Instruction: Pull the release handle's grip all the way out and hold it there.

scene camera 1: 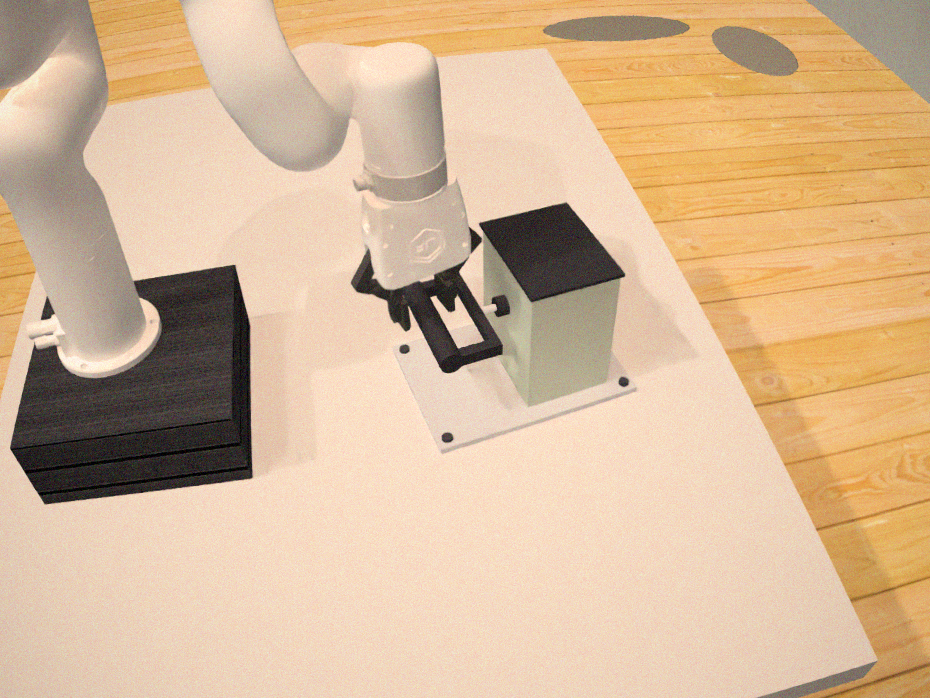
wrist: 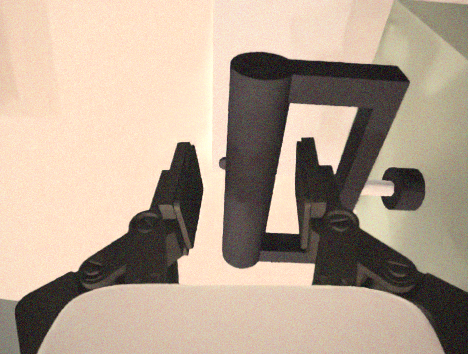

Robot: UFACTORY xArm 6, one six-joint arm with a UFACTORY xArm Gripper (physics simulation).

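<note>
The release handle is a black rectangular frame with a thick round grip [scene camera 1: 443, 347] [wrist: 254, 120] along its side away from the housing. A short white rod [scene camera 1: 489, 308] [wrist: 377, 188] runs from the frame into a black collar [scene camera 1: 501, 305] [wrist: 405, 189] on the pale green housing [scene camera 1: 572, 338] [wrist: 440, 130]. My gripper [scene camera 1: 427, 317] [wrist: 246, 163] is partly open around the grip, with a gap on both sides in the wrist view. One finger is on the outer side; the other is at the frame's opening, between the grip and the back bar. Nothing is clamped.
The housing has a black top [scene camera 1: 552, 251] and stands on a light base plate [scene camera 1: 477, 409] with black bolts, on the pale table [scene camera 1: 525, 571]. The arm's black pedestal [scene camera 1: 135, 398] stands at the left. The table's right edge runs behind the housing.
</note>
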